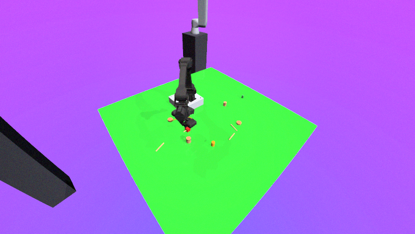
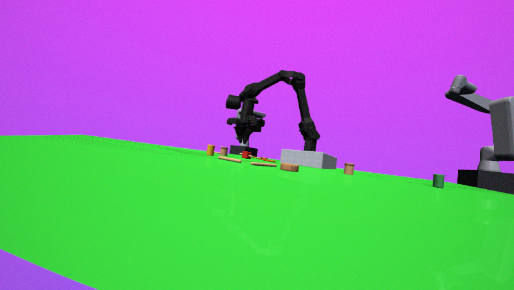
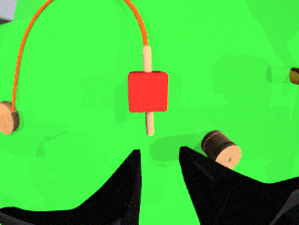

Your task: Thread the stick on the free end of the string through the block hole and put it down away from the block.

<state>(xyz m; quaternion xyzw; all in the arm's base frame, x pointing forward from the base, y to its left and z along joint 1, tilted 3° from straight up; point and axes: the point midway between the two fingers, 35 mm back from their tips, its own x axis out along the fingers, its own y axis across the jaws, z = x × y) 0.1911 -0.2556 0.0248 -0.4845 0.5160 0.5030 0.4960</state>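
The red block lies 5 cm below my gripper tip and 3 cm to the left of it. Also, from my gripper tip: round wooden button (18 cm behind, 6 cm below, 1 cm to the left); thin wooden stick (5 cm to the left, 5 cm below); tan cylinder (7 cm ahead, 5 cm below, 4 cm to the right).
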